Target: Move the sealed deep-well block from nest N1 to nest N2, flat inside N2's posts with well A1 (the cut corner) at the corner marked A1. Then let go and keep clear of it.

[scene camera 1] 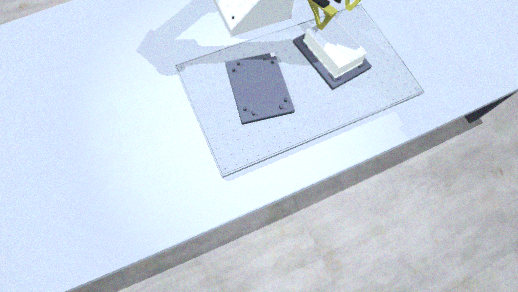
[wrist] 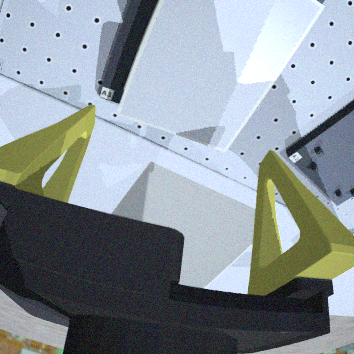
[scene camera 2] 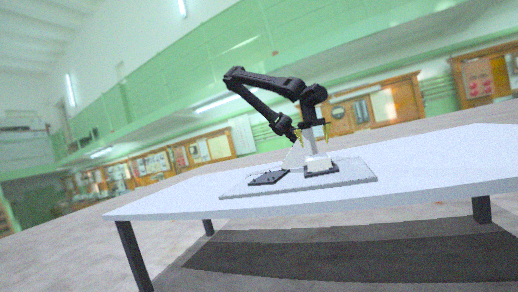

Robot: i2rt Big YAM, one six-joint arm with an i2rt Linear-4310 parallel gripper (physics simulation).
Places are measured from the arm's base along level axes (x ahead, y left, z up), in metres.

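Pixels of known places: gripper, fingertip midpoint: (scene camera 1: 334,18) (wrist: 181,134) (scene camera 2: 315,145).
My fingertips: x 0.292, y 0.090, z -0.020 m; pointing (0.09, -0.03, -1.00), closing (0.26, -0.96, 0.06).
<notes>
For each thing: its top centre in the pictures, then the offset to it from my fingertips. "pt": a spot on its surface instead.
- white deep-well block at its top centre: (wrist: 212,58) (scene camera 1: 336,41) (scene camera 2: 316,156) 0.040 m down, 0.032 m ahead, 0.002 m right
- dark nest N1 at its top centre: (wrist: 209,38) (scene camera 1: 332,50) (scene camera 2: 318,165) 0.076 m down, 0.032 m ahead, 0.002 m right
- Dark nest N2 at its top centre: (scene camera 1: 259,82) (scene camera 2: 268,173) 0.072 m down, 0.043 m ahead, 0.205 m right
- A1 tag at a spot on its surface: (wrist: 106,93) pt 0.081 m down, 0.050 m back, 0.044 m left
The white deep-well block (scene camera 1: 332,56) (scene camera 2: 318,164) (wrist: 185,65) sits in dark nest N1 (scene camera 1: 311,56) (scene camera 2: 322,173) (wrist: 131,55). Dark nest N2 (scene camera 1: 260,90) (scene camera 2: 268,177) (wrist: 332,155) stands beside it without a block, small posts near its corners. In the wrist view, an A1 tag (wrist: 106,93) is at N1's near-left corner and another A1 tag (wrist: 295,157) is at N2's corner. My gripper (scene camera 1: 335,18) (scene camera 2: 314,144) (wrist: 181,134) is open and empty, above and behind the block, apart from it. I cannot tell which block corner is cut.
Both nests stand on a pale perforated board (scene camera 1: 240,150) (scene camera 2: 350,177) (wrist: 45,35). A white slanted stand (scene camera 1: 262,12) (scene camera 2: 295,159) (wrist: 200,220) rises behind the board, close to the nests and under my gripper in the wrist view. The table's front edge runs beyond the board.
</notes>
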